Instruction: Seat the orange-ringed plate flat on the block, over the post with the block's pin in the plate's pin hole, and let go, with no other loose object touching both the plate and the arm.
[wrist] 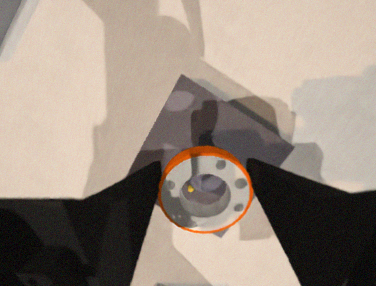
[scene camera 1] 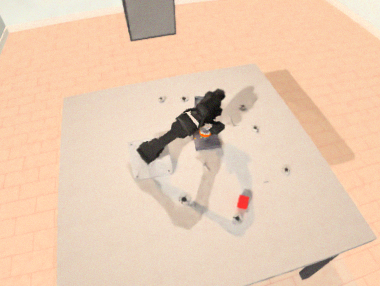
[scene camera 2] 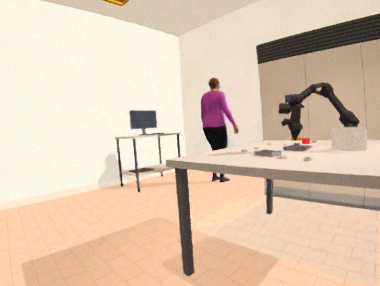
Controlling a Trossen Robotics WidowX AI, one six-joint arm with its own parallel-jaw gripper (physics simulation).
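Where they show: gripper, fingertip midpoint: (wrist: 203,165) (scene camera 1: 208,130) (scene camera 2: 293,140); arm's base, origin of the base link: (scene camera 1: 147,152) (scene camera 2: 351,134).
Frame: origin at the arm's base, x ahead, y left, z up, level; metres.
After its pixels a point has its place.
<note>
The orange-ringed plate (scene camera 1: 205,134) @[x 0.289, y 0.082, z -0.015 m] (scene camera 2: 299,139) @[x 0.268, y 0.125, z -0.021 m] (wrist: 200,224) @[x 0.273, y 0.097, z -0.015 m] is a pale disc with a large central hole and several small holes. My gripper (scene camera 1: 206,131) @[x 0.309, y 0.116, z -0.026 m] (scene camera 2: 296,137) @[x 0.309, y 0.116, z -0.026 m] (wrist: 203,165) @[x 0.309, y 0.116, z -0.026 m] is shut on it, one finger at each side. The plate is held above the dark grey block (scene camera 1: 207,145) @[x 0.295, y 0.048, z -0.062 m] (scene camera 2: 298,148) @[x 0.258, y 0.167, z -0.070 m] (wrist: 170,120) @[x 0.319, y 0.155, z -0.062 m] and overlaps its near part in the wrist view. Through the central hole show the round post top (wrist: 212,182) @[x 0.294, y 0.096, z -0.045 m], toward the upper right, and the small yellow pin (wrist: 190,189) @[x 0.272, y 0.105, z -0.057 m], at the left. The height gap is hard to judge.
A grey tray (scene camera 2: 268,153) @[x 0.306, y 0.425, z -0.068 m] (wrist: 12,22) @[x 0.320, y 0.342, z -0.086 m] stands beyond the block, partly hidden by the arm from above. A red cube (scene camera 1: 243,202) @[x 0.388, y -0.297, z -0.046 m] (scene camera 2: 306,141) @[x 0.380, y -0.263, z -0.067 m] and several small round pieces lie about the table. The arm's base stands on a pale plinth (scene camera 1: 150,169) @[x 0.004, y -0.061, z -0.055 m] (scene camera 2: 350,139) @[x -0.007, y 0.051, z -0.025 m].
</note>
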